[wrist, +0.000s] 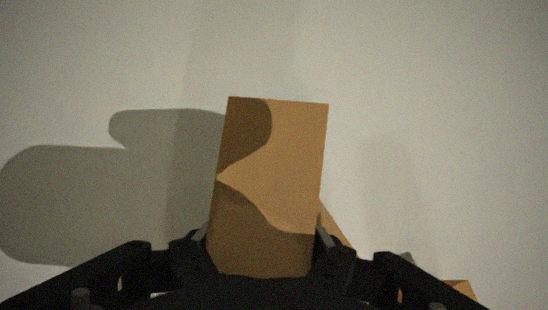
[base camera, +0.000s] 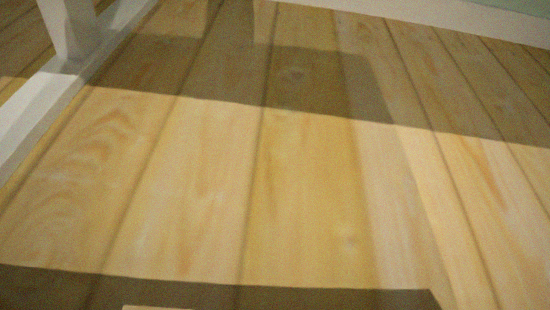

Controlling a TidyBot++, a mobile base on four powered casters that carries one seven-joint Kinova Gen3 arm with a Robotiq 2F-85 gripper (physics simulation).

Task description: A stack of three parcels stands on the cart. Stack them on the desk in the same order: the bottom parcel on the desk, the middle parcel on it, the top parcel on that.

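Places are measured from the arm's base along level axes (x right, y ahead, z up), in centimetres.
Pixels of known places: gripper, fingertip midpoint: [wrist: 264, 240].
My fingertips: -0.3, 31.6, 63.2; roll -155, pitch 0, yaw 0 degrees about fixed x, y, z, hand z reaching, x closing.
Observation:
Behind a point stands the place of what it marks, as x, y, z.
My gripper [wrist: 264, 240] @[-0.3, 31.6, 63.2] is shut on a brown box-shaped parcel [wrist: 292, 165] @[0.9, 34.5, 68.2], with one finger on each side of it. Shadows cross the parcel's face. Part of another brown thing [wrist: 334, 227] @[4.5, 32.8, 61.5] shows behind the held parcel, by the right finger; the rest of it is hidden. A further brown piece [wrist: 462, 287] @[13.6, 29.0, 60.9] shows at the lower right of the wrist view, partly behind the gripper. The pale surface [wrist: 425, 90] @[18.2, 50.4, 55.3] lies beyond the held parcel. Whether it is the desk or the cart, and which parcel I hold, I cannot tell.
In the base camera view, a white leg [base camera: 77, 32] @[-31.9, 60.5, -32.0] and a white floor rail [base camera: 42, 92] of a piece of furniture stand at the left. A pale skirting board [base camera: 400, 15] @[40.6, 100.6, -38.2] runs along the wall at the top. Broad shadows cross the plank floor [base camera: 310, 200] @[8.7, 34.2, -39.7].

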